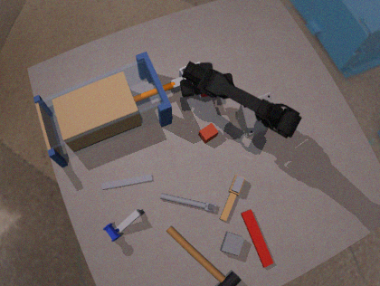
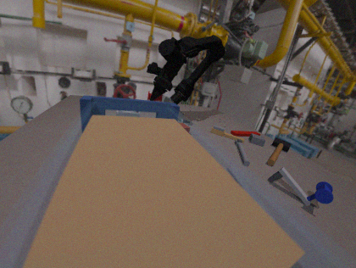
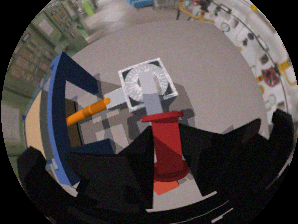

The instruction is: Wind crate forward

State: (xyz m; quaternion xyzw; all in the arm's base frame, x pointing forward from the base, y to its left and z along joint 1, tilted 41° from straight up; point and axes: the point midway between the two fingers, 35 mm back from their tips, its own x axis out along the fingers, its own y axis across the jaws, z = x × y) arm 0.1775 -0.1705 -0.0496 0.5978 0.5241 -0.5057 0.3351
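My gripper tip is 3 cm above the red-knobbed crank and 2 cm to the left of it. From my gripper tip the other things lie so: blue steel frame: 15 cm ahead, 9 cm to the right, 3 cm below; then red knob: 2 cm to the left; then grey winch: 10 cm below, 9 cm to the right, 3 cm behind.
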